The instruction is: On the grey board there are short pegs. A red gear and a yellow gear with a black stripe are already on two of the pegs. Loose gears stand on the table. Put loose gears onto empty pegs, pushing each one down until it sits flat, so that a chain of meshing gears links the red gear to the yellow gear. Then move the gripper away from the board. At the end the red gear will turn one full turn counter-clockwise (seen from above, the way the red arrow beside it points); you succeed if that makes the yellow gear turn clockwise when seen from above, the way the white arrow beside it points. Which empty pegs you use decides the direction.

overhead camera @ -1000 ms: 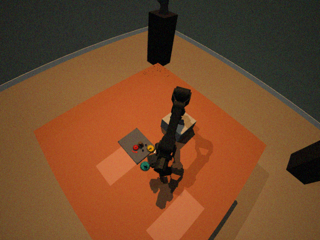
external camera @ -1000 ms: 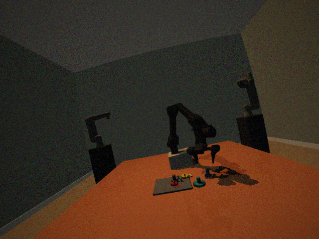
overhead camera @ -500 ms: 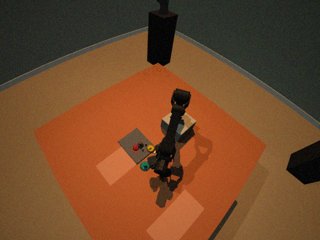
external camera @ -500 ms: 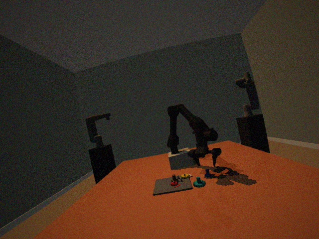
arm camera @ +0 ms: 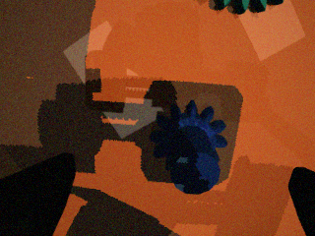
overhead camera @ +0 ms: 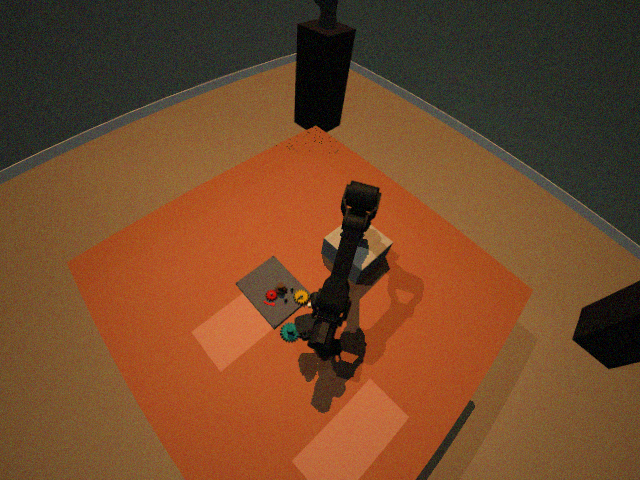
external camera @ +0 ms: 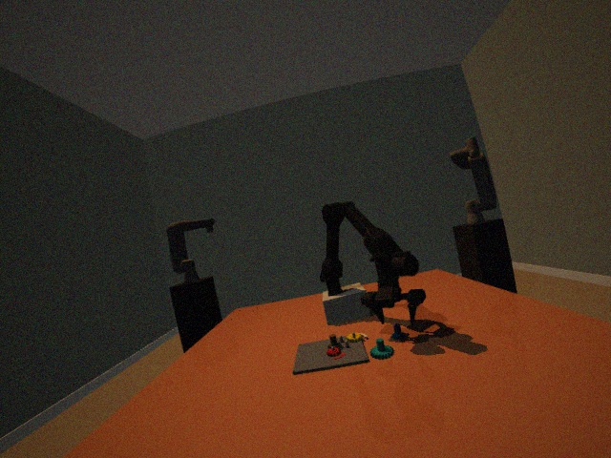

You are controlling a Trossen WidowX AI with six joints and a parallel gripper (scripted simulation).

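Right now my gripper tip is 3 cm above the blue gear. From my gripper tip the other things lie so: yellow gear: 13 cm to the right, 4 cm behind, 3 cm below; white arrow: 10 cm to the right, 6 cm behind, 4 cm below; teal gear: 8 cm to the right, 6 cm ahead, 3 cm below.
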